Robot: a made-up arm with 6 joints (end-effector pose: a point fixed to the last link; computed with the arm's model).
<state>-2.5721 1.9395 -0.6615 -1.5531 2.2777 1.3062</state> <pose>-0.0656 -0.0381 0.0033 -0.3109 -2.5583 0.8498</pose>
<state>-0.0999 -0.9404 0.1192 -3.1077 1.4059 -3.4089</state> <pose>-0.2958 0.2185 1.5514 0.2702 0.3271 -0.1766</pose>
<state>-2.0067 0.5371 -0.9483 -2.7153 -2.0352 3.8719</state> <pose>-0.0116 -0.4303 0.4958 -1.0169 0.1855 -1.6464</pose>
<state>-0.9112 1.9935 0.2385 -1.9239 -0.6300 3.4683</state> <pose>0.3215 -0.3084 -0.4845 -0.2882 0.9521 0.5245</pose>
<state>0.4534 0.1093 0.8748 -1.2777 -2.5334 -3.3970</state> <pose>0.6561 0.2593 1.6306 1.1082 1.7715 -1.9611</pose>
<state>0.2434 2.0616 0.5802 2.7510 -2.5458 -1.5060</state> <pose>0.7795 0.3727 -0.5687 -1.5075 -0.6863 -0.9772</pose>
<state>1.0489 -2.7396 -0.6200 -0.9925 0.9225 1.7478</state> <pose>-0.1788 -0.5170 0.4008 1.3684 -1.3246 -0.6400</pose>
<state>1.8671 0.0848 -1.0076 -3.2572 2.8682 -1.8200</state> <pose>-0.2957 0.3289 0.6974 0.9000 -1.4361 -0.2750</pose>
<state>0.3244 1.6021 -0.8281 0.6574 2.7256 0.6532</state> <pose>0.3977 -0.0233 -0.0723 -0.0227 -0.3907 0.5597</pose>
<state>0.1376 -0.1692 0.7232 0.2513 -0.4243 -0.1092</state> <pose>0.2765 -0.1455 1.8412 -0.0608 -0.4777 0.0056</pose>
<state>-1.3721 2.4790 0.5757 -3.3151 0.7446 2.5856</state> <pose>0.2421 -0.2644 -0.8080 -2.1131 -1.9170 1.1587</pose>
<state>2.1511 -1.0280 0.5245 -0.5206 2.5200 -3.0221</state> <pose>0.4586 -0.4020 1.5806 0.1019 0.9408 -0.3831</pose>
